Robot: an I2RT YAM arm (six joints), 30 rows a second.
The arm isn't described. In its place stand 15 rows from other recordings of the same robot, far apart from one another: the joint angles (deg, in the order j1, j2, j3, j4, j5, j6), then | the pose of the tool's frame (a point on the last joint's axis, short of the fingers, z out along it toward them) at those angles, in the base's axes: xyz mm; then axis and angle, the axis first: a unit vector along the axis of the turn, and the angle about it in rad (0 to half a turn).
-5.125, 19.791, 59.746, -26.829, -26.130, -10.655 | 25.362 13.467 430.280 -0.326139 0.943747 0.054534 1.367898
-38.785, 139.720, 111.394, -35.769, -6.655, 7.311 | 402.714 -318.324 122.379 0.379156 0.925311 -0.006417 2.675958
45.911, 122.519, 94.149, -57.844, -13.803, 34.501 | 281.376 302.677 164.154 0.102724 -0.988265 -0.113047 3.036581
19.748, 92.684, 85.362, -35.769, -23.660, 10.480 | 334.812 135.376 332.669 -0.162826 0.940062 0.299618 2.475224
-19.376, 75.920, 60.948, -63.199, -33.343, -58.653 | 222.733 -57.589 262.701 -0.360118 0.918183 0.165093 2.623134
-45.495, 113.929, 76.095, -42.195, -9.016, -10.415 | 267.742 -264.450 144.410 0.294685 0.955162 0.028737 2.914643
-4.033, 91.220, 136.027, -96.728, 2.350, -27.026 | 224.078 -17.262 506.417 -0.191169 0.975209 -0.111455 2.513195
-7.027, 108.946, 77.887, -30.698, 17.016, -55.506 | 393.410 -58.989 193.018 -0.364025 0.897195 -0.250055 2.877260
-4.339, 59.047, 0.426, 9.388, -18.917, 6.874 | 133.813 1.422 80.430 0.035484 0.984484 0.171848 2.447599
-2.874, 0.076, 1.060, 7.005, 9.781, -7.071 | 107.516 -11.453 193.211 0.060415 0.981625 -0.181004 1.462857
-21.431, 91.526, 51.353, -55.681, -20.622, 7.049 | 229.845 -76.749 158.446 -0.250650 -0.950487 -0.183710 3.086651
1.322, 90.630, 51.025, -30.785, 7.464, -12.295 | 286.627 1.989 164.569 -0.106997 0.990940 -0.081179 2.814084
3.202, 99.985, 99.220, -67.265, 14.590, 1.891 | 352.079 10.715 329.650 0.013308 0.992878 -0.118388 2.750380
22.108, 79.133, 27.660, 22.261, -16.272, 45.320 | 241.011 108.670 165.680 0.108460 0.907869 0.404982 2.428882
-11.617, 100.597, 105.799, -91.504, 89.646, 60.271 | 298.330 -97.674 380.900 0.457232 0.589851 -0.665593 2.508915
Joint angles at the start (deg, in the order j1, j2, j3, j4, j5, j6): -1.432, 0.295, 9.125, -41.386, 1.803, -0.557
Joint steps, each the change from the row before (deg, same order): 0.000, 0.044, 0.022, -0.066, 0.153, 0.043; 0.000, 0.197, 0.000, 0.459, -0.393, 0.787; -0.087, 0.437, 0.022, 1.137, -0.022, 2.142; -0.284, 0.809, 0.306, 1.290, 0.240, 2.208; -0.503, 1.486, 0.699, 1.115, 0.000, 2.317; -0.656, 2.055, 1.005, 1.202, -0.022, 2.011; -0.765, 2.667, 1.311, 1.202, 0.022, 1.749; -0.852, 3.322, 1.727, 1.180, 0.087, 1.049; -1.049, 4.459, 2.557, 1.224, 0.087, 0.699; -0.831, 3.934, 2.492, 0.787, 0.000, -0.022; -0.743, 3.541, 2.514, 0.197, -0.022, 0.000; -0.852, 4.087, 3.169, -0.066, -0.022, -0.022; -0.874, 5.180, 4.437, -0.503, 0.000, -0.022; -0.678, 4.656, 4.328, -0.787, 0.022, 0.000
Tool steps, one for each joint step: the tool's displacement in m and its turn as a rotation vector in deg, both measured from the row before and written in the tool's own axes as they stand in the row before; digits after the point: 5 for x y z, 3 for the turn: 0.00005, -0.00010, -0.00003, 0.152, 0.089, 0.040; -0.00078, 0.00024, 0.00023, -0.392, -0.263, 0.795; -0.00204, -0.00009, 0.00043, 0.035, -0.722, 2.208; -0.00342, -0.00043, -0.00011, 0.434, -0.811, 2.378; -0.00456, -0.00041, -0.00051, 0.398, -0.362, 2.584; -0.00593, -0.00031, -0.00060, 0.519, -0.215, 2.348; -0.00716, -0.00015, -0.00040, 0.700, 0.047, 2.132; -0.00892, 0.00016, -0.00022, 0.887, 0.261, 1.471; -0.01267, 0.00065, -0.00004, 1.107, 0.474, 1.221; -0.01195, 0.00102, 0.00021, 0.833, 0.502, 0.395; -0.01129, 0.00097, 0.00016, 0.770, 0.694, 0.373; -0.01396, 0.00122, 0.00031, 0.886, 0.828, 0.416; -0.01908, 0.00211, 0.00059, 0.972, 1.078, 0.434; -0.01824, 0.00225, 0.00086, 0.800, 0.979, 0.360
